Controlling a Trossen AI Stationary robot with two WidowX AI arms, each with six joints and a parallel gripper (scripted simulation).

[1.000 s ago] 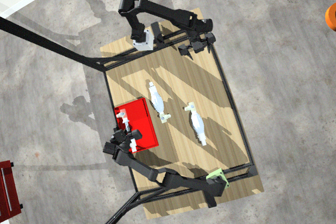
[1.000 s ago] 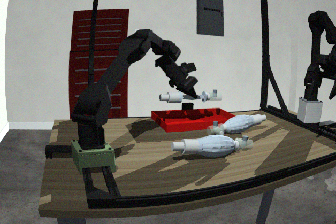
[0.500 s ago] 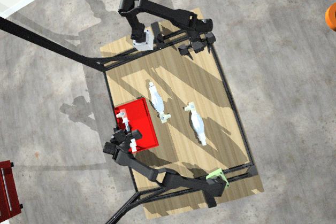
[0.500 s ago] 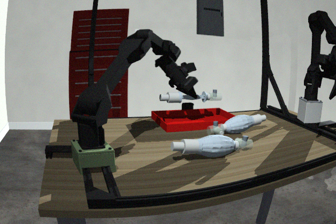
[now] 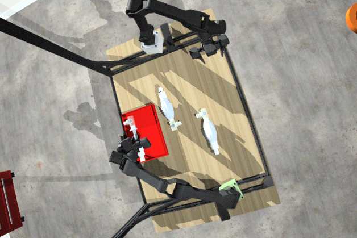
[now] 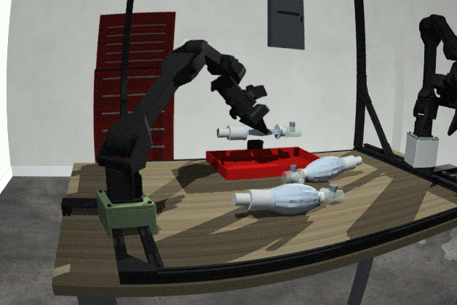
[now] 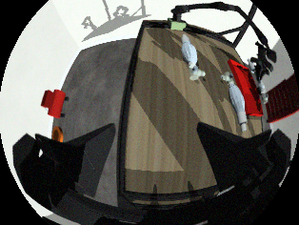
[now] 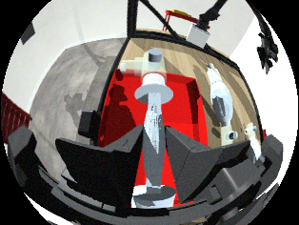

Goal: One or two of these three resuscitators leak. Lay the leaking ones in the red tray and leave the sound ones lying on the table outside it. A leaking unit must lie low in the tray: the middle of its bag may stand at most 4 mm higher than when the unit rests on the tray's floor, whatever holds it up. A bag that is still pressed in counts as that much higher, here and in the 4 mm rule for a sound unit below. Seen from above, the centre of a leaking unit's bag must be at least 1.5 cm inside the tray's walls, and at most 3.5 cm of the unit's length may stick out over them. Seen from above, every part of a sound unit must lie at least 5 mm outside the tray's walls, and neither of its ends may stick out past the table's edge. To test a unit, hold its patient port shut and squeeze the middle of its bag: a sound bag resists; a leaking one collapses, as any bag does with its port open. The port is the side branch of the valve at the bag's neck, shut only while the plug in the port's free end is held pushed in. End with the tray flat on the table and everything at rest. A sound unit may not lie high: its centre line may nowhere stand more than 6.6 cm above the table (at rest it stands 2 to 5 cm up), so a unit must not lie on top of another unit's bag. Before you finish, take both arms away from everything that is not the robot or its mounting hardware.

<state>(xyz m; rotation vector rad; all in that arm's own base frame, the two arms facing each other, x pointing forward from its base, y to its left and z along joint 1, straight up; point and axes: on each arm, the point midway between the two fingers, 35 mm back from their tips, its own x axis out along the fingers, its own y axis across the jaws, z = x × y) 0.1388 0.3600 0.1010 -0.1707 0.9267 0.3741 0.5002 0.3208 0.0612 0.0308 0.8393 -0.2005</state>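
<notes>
The red tray is 110 mm below my right hand, 20 mm to the left of it and 20 mm ahead of it.
</notes>
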